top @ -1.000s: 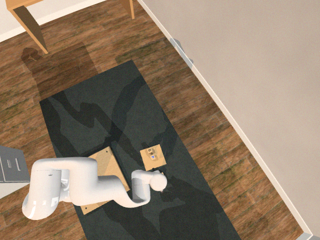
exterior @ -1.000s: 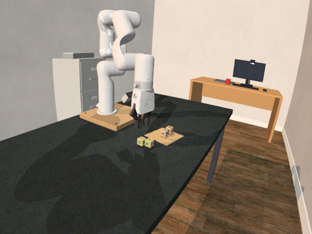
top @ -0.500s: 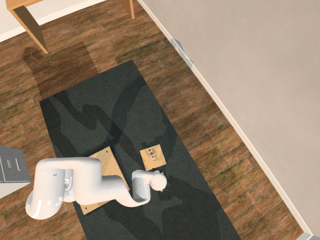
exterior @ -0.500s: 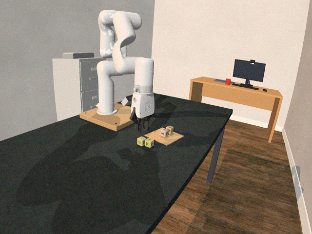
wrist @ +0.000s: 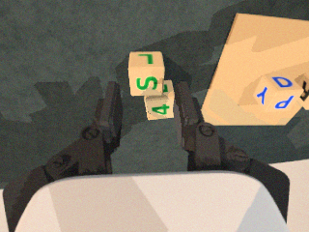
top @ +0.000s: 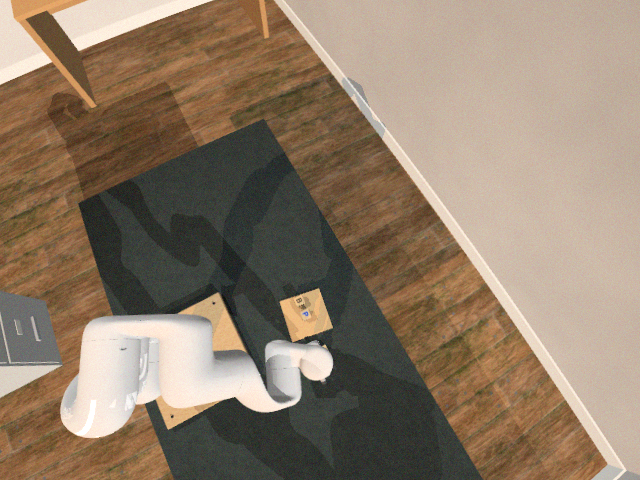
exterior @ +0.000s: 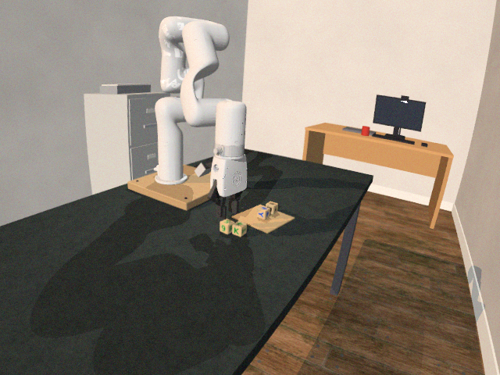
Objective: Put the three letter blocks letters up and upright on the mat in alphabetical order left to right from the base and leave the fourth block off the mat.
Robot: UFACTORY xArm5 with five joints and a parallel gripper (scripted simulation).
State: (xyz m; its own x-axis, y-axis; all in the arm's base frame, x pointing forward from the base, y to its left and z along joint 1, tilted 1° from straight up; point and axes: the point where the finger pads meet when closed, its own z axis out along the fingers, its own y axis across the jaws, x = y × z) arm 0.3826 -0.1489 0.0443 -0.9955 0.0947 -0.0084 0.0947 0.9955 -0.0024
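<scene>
Now: the green-lettered block 5 cm below my hand. The rest, counted from my hand: tan mat 4 cm ahead, 14 cm to the left, 7 cm below.
</scene>
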